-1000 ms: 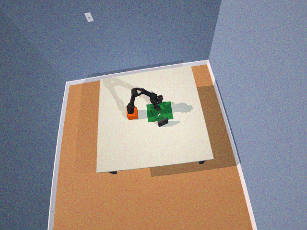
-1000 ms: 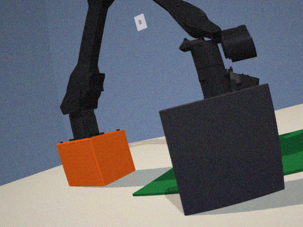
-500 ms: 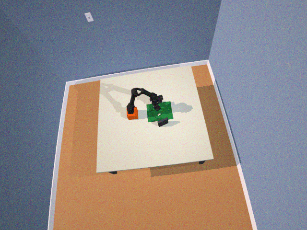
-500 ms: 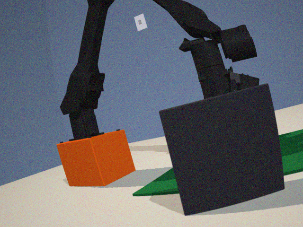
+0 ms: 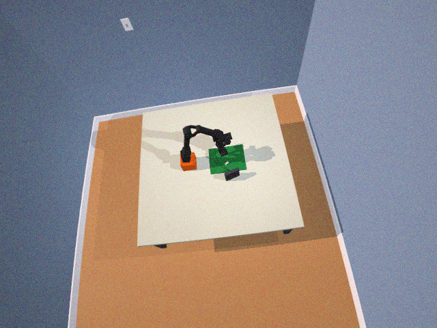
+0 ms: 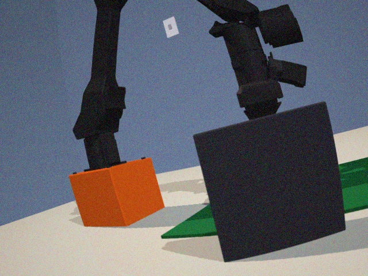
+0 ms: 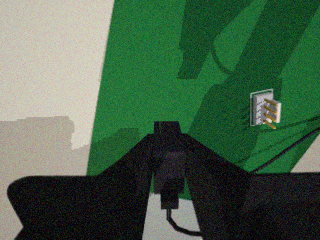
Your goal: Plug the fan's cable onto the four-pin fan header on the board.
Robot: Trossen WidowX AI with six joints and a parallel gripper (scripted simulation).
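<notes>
Right now the four-pin fan header is 50 mm ahead of my gripper tip, 90 mm to the right of it and 60 mm below it. Also, from my gripper tip: black fan plug (10 mm behind, 10 mm above); green board (50 mm ahead, 50 mm to the right, 80 mm below); black fan (100 mm ahead, 200 mm to the right).
</notes>
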